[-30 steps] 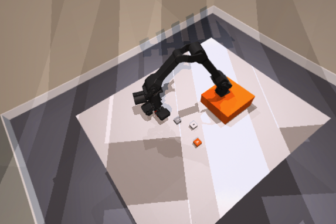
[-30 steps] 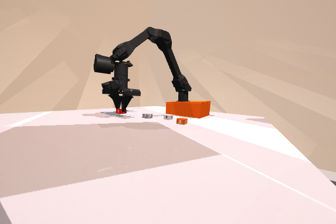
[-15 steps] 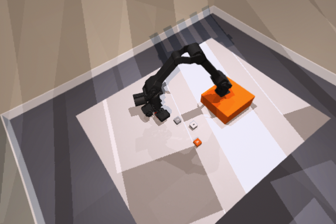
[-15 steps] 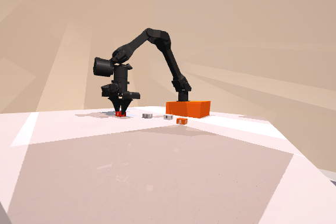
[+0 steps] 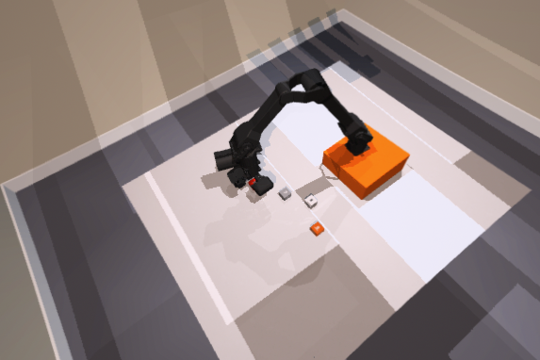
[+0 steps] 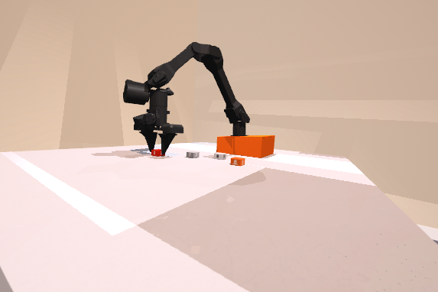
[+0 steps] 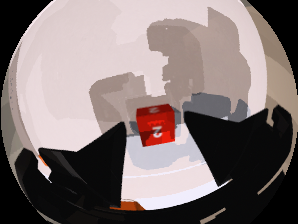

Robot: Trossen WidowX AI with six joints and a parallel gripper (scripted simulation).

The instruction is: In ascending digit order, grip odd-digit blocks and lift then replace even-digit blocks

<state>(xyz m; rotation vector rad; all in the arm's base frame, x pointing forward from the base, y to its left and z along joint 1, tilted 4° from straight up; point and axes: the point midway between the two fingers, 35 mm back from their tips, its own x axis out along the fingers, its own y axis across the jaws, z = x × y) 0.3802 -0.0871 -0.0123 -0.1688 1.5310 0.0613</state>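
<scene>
The red block lies right at my gripper tip. From my gripper tip the other things lie so: grey block: 90 mm to the left, 80 mm behind; orange block: 260 mm to the left, 110 mm behind; white block: 160 mm to the left, 140 mm behind.
</scene>
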